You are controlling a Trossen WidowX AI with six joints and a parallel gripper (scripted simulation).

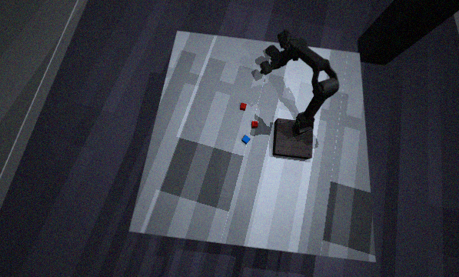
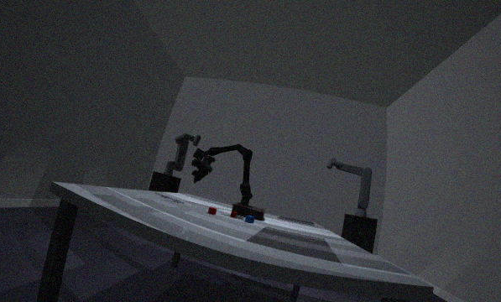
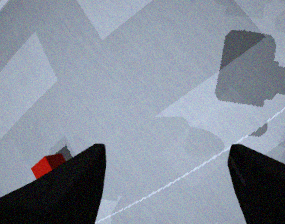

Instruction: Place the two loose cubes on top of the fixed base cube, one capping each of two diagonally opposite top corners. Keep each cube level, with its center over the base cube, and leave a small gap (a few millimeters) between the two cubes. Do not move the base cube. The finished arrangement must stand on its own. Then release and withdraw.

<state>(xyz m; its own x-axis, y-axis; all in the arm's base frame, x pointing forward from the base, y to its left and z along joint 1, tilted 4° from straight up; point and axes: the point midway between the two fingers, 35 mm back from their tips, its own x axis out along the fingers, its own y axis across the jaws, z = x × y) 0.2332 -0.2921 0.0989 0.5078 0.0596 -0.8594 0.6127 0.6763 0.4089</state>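
The blue cube is 3 cm ahead of my gripper tip, 38 cm to the left of it and 13 cm below it. Round my gripper tip: red cube: 8 cm ahead, 17 cm to the left, 13 cm below.
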